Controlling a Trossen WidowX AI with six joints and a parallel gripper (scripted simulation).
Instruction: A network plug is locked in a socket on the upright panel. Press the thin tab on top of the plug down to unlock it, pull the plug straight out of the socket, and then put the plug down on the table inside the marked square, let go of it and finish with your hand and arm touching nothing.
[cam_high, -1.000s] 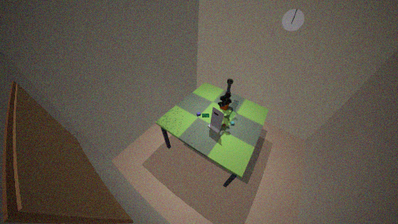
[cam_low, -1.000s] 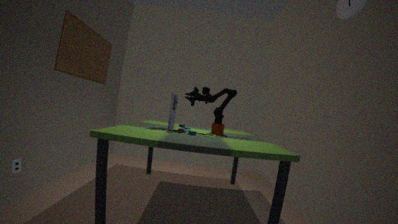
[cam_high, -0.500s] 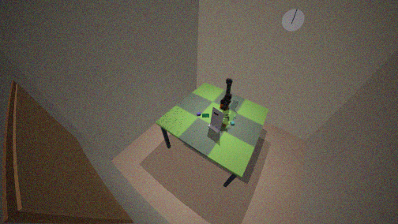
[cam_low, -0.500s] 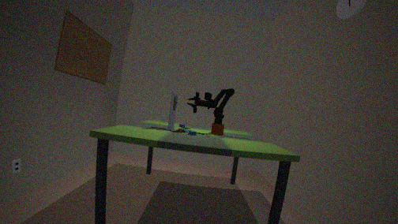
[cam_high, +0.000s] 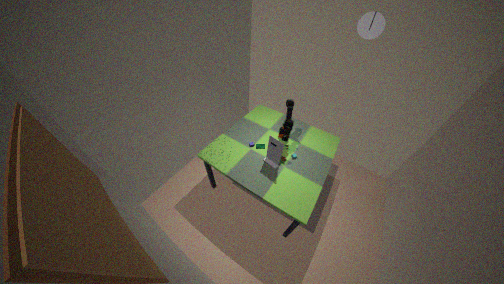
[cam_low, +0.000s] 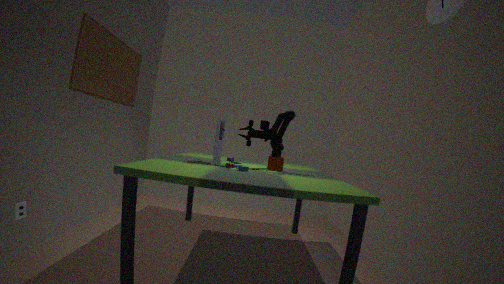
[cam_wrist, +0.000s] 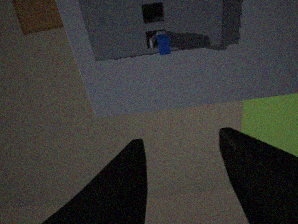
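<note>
Right now my gripper tip is 120 mm short of the blue network plug and 30 mm to the left of it. Also, from my gripper tip: blue marked square: 250 mm below, 60 mm to the right, 20 mm behind; then upright panel: 130 mm ahead, 100 mm below, 50 mm to the right.
</note>
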